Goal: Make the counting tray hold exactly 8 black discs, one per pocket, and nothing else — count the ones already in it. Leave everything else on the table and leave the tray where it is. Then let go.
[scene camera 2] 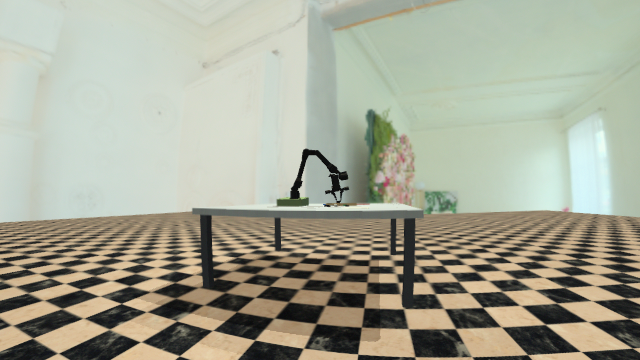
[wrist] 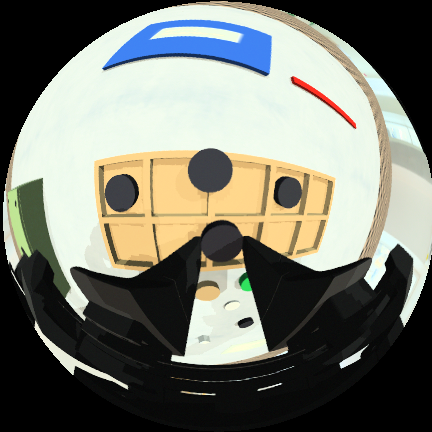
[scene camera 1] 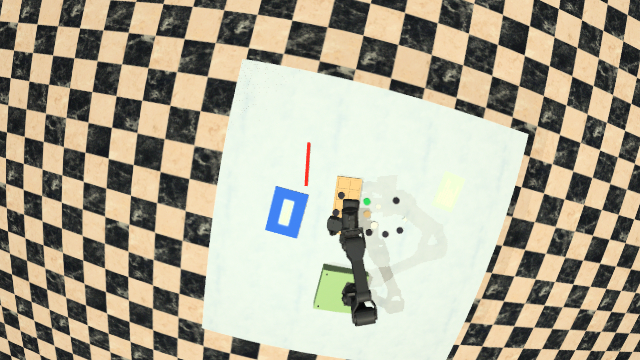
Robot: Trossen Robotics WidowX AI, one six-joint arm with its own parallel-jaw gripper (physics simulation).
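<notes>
The tan counting tray (scene camera 1: 350, 181) (wrist: 175, 200) has two rows of pockets. In the wrist view its far row holds a black disc (wrist: 121, 192) in the left end pocket and another (wrist: 288, 192) in the fourth pocket. A third black disc (wrist: 210, 170) lies raised across the far rim, at the divider between the second and third pockets. My gripper (scene camera 2: 338, 202) (wrist: 221, 241) is shut on a black disc, over the middle of the near row; any contact with the tray is unclear. Loose black discs (scene camera 1: 396, 200) (scene camera 1: 385, 234) (scene camera 1: 399, 230) lie right of the tray, with another nearby.
Near the tray lie a green disc (scene camera 1: 366, 201) (wrist: 245, 281), a tan disc (scene camera 1: 367, 214) (wrist: 207, 290) and white pieces (scene camera 1: 374, 225) (wrist: 232, 305). Also there: a blue frame (scene camera 1: 272, 215) (wrist: 185, 49), red stick (scene camera 1: 307, 164) (wrist: 325, 97), pale yellow sheet (scene camera 1: 449, 191) and green base block (scene camera 1: 330, 290).
</notes>
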